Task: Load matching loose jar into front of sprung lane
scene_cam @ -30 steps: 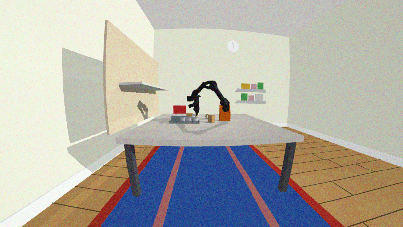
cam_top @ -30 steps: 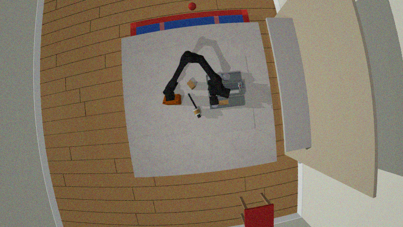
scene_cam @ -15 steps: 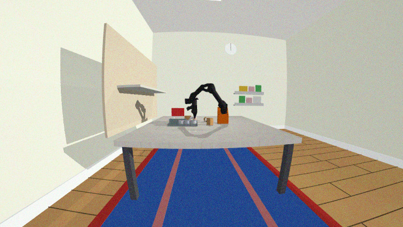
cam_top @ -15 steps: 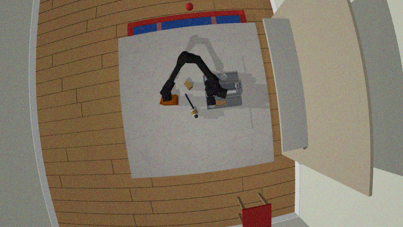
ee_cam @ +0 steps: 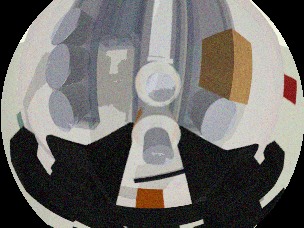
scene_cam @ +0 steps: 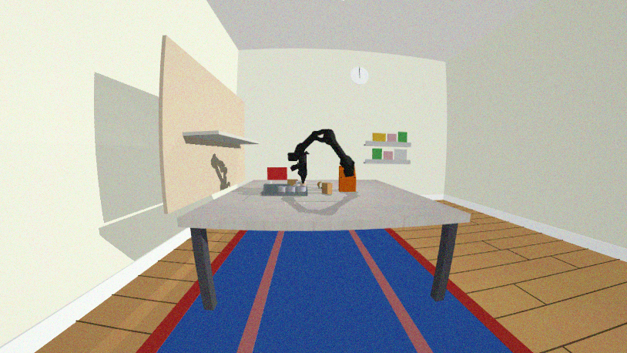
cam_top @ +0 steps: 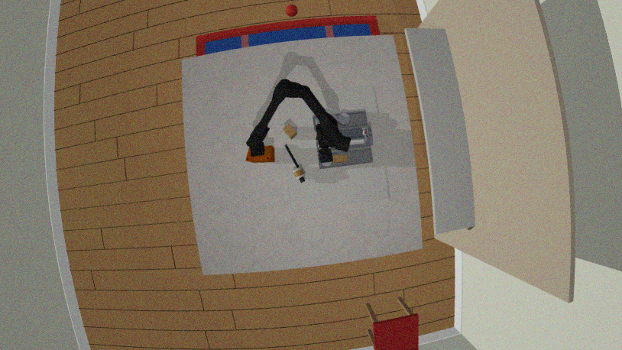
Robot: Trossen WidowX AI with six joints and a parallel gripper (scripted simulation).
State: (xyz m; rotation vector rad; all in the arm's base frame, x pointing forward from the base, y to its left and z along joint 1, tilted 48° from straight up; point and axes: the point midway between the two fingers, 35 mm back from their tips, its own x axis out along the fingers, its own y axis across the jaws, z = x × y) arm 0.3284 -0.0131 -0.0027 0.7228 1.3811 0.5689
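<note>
Right now the dark-handled tool is 170 mm behind my gripper tip, 30 mm to the right of it and 50 mm below it. From my gripper tip the other things lie so: wall shelf (510 mm ahead, 30 mm to the right, 310 mm above).
</note>
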